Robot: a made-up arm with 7 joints.
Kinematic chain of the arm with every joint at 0, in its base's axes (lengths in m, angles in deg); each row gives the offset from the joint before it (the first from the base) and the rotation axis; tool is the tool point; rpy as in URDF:
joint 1: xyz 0 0 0.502 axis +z
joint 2: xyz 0 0 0 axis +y
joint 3: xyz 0 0 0.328 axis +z
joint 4: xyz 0.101 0 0 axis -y
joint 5: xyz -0.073 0 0.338 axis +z
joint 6: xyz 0 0 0 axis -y
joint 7: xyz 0.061 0 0 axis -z
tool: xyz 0 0 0 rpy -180 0 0
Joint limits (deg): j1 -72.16..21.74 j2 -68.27..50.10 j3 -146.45..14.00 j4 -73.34..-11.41 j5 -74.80..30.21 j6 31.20..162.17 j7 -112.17..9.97
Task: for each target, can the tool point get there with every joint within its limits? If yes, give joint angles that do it. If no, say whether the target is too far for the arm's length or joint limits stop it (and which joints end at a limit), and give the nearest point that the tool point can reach.
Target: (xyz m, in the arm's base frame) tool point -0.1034 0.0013 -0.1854
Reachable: no: joint limits stop it (at a limit: joint 2, joint 3, joint 4, joint 6) | nearest point -0.6133 0.0077 0.3136 | short by 0.713 m
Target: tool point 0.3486 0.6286 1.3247
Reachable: no: too far | nearest point 0.3242 0.2628 1.0909 | short by 0.435 m
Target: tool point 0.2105 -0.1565 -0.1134
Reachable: no: joint limits stop it (at a limit: joint 2, joint 4, joint 6) | nearest point 0.5106 -0.3796 0.4486 | short by 0.675 m
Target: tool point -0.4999 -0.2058 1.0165
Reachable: yes | joints -5.20 -43.43 -92.50 -35.43 -35.56 117.91 -84.86
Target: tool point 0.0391 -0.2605 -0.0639
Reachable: no: joint limits stop it (at a limit: joint 1, joint 2, joint 3, joint 4, joint 6) | nearest point -0.4322 -0.4334 0.3191 | short by 0.631 m
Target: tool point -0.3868 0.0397 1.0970
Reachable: yes | joints -49.52 -50.24 -41.54 -64.53 19.67 145.38 -67.42
